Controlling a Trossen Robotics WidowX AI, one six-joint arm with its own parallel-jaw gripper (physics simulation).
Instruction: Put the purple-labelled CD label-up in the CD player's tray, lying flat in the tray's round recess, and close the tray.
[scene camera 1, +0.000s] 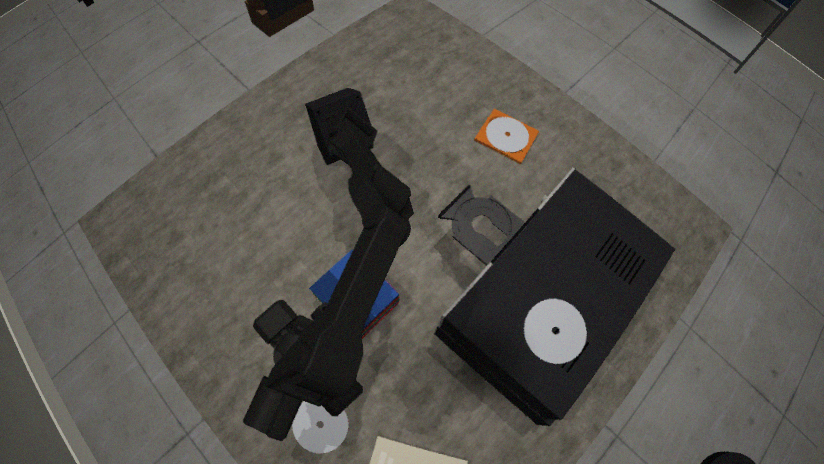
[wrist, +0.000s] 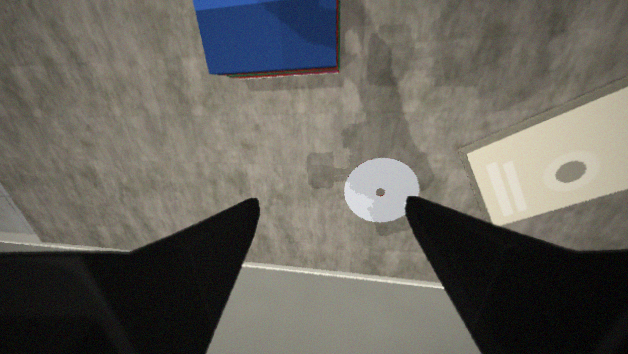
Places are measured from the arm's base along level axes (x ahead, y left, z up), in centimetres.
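Where they show: gripper, fingertip midpoint: (wrist: 331, 204); arm's base, link origin: (scene camera 1: 344, 123).
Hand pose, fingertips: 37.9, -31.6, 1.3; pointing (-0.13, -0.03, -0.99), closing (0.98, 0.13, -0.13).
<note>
Each offset is from my fingertips to the top centre of the thing, as dx, dy, dz. "spot": to the spot under its first point.
A pale silvery disc @[+7.8, -8.8, -21.7] (scene camera 1: 331, 440) (wrist: 395, 180) lies flat on the mat, partly under the arm's hand in the scene view. Another pale disc @[+21.8, +37.2, -2.5] (scene camera 1: 547, 314) lies on top of the black CD player (scene camera 1: 530, 259). A third white disc @[-23.0, +71.9, -20.7] (scene camera 1: 497, 129) lies on an orange square case @[spot: -15.7, +70.2, -20.8] (scene camera 1: 521, 155). No purple label shows on any disc. The player's tray @[+0.3, +43.5, -7.8] (scene camera 1: 463, 227) is out and its round recess is empty. My gripper (wrist: 331, 204) is open and empty, above the mat; in the wrist view the right fingertip overlaps the silvery disc's right edge. The fingertips are hidden in the scene view.
A stack with a blue top @[-9.6, +13.3, -13.5] (scene camera 1: 383, 293) (wrist: 270, 40) sits under the forearm, beside the silvery disc's area. A cream case @[+28.4, +0.4, -19.4] (scene camera 1: 415, 452) (wrist: 525, 150) with a grey circle lies to the disc's right. The mat's edge runs close to the disc in the wrist view.
</note>
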